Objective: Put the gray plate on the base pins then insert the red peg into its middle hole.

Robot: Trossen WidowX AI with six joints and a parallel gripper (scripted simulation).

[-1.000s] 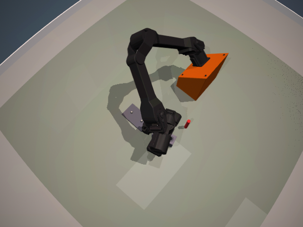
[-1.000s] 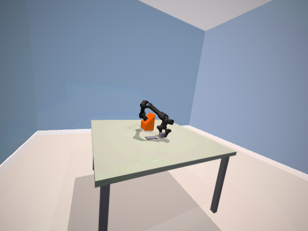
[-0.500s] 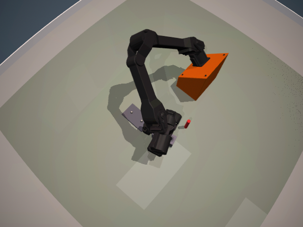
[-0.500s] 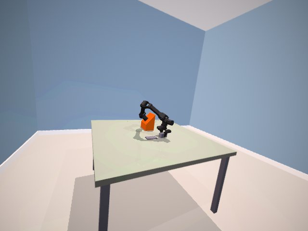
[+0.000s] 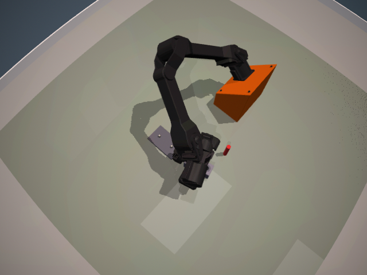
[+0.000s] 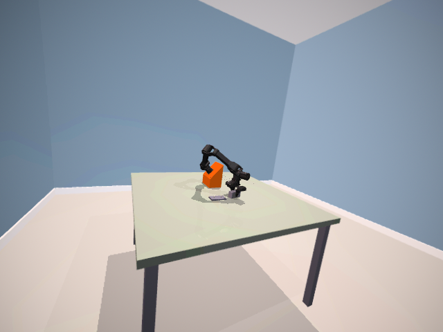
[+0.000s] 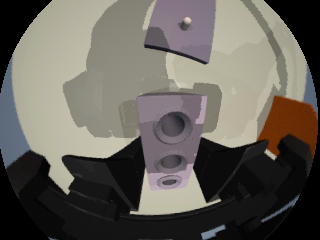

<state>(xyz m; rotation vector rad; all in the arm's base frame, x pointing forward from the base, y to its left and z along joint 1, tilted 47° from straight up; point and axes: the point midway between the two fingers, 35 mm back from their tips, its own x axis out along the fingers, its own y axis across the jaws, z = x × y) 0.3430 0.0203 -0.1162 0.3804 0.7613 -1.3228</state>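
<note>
Now: the base 15 cm to the right of my gripper tip and 1 cm ahead of it. Also, from my gripper tip: gray plate (3 cm above); red peg (11 cm behind, 3 cm to the left, 3 cm above).
</note>
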